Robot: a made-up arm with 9 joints.
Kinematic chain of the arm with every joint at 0, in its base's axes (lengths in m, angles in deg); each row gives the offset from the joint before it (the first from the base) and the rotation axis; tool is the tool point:
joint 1: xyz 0 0 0.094 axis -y
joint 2: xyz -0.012 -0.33 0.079 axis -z
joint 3: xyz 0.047 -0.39 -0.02 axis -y
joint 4: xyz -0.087 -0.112 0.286 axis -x
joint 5: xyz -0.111 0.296 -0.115 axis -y
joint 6: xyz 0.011 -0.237 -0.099 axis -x
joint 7: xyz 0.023 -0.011 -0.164 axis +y
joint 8: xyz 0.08 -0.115 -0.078 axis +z
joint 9: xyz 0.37 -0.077 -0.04 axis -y
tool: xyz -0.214 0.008 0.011
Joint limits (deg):
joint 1: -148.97..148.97
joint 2: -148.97..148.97
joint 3: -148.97..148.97
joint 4: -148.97..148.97
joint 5: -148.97..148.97
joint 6: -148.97..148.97
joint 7: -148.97..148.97
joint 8: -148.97..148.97
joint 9: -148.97..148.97
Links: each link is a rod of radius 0.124 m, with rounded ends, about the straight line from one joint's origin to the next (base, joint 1, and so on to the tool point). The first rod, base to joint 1, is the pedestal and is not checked.
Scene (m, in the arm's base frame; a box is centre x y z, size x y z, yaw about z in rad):
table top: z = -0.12
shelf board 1: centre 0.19 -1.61 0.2 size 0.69 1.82 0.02 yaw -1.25
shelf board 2: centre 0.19 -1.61 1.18 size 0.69 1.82 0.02 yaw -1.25
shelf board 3: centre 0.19 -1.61 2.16 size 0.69 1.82 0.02 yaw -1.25
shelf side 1: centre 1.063 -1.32 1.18 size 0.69 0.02 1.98 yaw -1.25
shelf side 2: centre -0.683 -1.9 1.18 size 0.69 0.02 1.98 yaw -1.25
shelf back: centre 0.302 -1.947 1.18 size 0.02 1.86 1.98 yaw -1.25
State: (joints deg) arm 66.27 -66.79 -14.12 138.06 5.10 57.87 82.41 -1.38 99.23
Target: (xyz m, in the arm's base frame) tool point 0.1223 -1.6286 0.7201
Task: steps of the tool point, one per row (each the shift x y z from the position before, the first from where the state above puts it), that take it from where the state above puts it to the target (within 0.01 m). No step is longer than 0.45 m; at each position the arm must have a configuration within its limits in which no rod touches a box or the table.
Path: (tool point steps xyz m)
1: 0.1243 -0.3194 0.1548
2: 0.2428 -0.3263 0.0547
3: 0.3318 -0.2722 -0.0708
4: 0.3692 -0.1653 -0.1947

